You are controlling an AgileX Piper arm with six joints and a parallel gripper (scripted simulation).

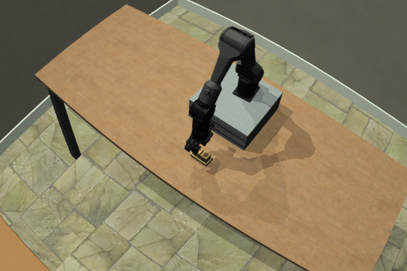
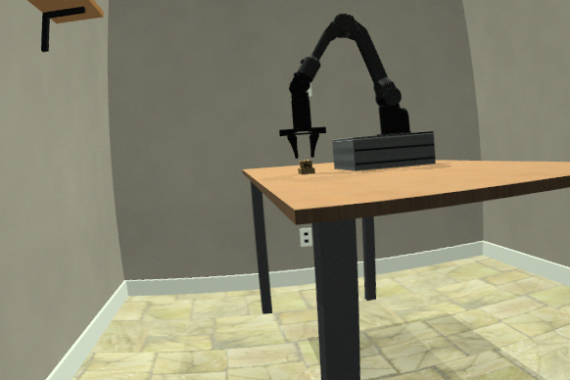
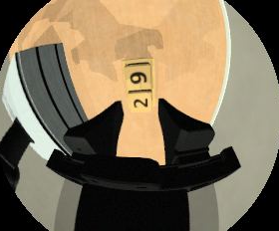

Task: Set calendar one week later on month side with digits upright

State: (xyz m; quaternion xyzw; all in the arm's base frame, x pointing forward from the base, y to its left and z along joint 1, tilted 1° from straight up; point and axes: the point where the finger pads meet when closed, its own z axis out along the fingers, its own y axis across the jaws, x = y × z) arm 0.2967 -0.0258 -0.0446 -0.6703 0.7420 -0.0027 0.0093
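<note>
My gripper is now 3 cm above the wooden cube. The rest, counted from my hand: tan calendar tray: 2 cm to the left, 4 cm below; digit cube: 3 cm to the left, 3 cm below.
</note>
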